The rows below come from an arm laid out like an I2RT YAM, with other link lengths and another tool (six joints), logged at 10 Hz.
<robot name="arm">
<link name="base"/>
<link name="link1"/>
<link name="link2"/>
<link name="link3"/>
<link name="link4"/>
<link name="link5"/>
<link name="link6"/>
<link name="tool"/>
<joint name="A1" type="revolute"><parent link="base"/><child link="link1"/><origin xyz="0.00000 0.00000 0.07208" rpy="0.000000 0.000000 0.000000"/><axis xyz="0 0 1"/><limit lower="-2.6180" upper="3.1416"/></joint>
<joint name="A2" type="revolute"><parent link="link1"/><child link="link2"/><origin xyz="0.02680 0.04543 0.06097" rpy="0.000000 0.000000 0.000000"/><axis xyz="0 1 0"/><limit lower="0.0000" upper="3.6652"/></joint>
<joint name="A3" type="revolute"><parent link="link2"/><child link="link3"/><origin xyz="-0.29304 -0.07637 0.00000" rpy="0.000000 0.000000 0.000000"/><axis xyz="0 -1 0"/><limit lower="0.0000" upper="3.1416"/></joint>
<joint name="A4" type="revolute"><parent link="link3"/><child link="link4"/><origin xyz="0.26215 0.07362 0.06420" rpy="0.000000 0.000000 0.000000"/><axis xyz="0 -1 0"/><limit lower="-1.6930" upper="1.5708"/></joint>
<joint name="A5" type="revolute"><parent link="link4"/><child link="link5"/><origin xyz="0.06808 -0.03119 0.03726" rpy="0.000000 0.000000 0.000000"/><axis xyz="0 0 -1"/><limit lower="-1.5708" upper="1.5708"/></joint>
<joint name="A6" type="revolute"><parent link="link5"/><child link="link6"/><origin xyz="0.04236 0.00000 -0.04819" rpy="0.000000 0.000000 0.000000"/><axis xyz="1 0 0"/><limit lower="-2.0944" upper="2.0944"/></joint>
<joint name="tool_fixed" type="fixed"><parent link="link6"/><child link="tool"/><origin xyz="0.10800 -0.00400 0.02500" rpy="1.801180 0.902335 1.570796"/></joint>
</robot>
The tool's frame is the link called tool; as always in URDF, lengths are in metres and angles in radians.
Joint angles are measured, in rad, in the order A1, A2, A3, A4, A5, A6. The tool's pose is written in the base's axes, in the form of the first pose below.
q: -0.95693 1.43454 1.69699 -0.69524 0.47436 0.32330
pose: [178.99, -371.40, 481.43, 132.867, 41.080, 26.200]
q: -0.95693 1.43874 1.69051 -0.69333 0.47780 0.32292
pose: [179.62, -373.06, 477.58, 133.519, 41.258, 26.459]
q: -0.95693 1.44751 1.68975 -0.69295 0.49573 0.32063
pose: [178.83, -375.82, 474.61, 134.178, 41.890, 26.020]
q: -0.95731 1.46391 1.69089 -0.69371 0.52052 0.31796
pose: [178.28, -380.62, 469.56, 135.338, 42.791, 25.565]
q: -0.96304 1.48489 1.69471 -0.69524 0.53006 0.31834
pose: [178.53, -387.23, 463.08, 136.716, 43.194, 25.681]
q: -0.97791 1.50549 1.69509 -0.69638 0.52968 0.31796
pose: [176.51, -395.32, 454.86, 138.392, 43.383, 26.007]
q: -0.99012 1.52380 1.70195 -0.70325 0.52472 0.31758
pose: [175.18, -401.67, 448.97, 139.862, 43.396, 26.573]
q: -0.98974 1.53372 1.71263 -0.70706 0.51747 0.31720
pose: [177.80, -403.69, 448.45, 140.145, 43.225, 27.158]
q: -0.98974 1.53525 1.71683 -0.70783 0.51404 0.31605
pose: [178.50, -403.93, 449.31, 140.048, 43.168, 27.290]
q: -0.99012 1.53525 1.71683 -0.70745 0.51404 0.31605
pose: [178.36, -404.02, 449.37, 140.018, 43.166, 27.248]
